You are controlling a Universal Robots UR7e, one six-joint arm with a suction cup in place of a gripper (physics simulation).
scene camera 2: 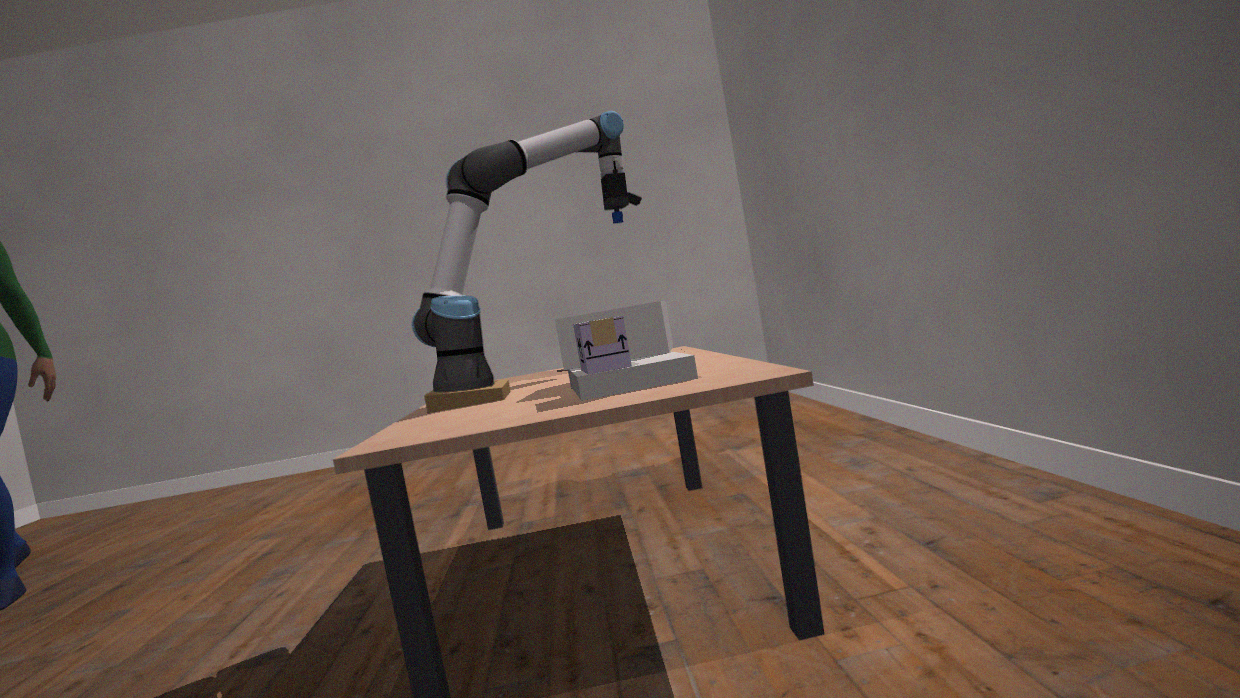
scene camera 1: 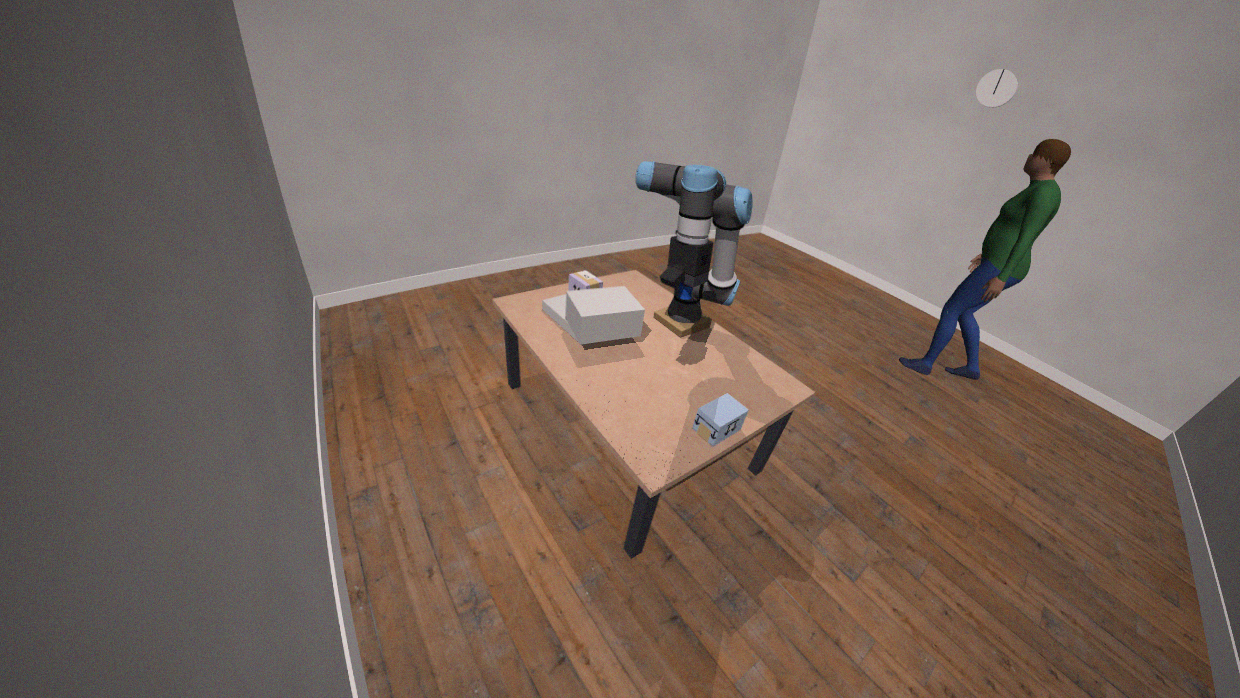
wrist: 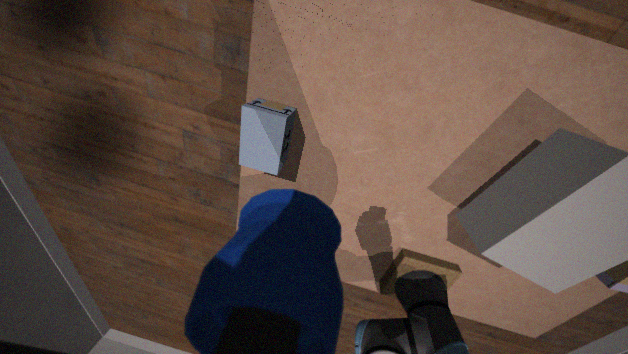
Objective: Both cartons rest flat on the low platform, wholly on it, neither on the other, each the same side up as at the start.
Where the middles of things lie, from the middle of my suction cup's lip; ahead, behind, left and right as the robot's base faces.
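Low grey platform (scene camera 2: pixel 651 371): 43 cm below my suction cup, 19 cm behind it and 61 cm to the right of it.
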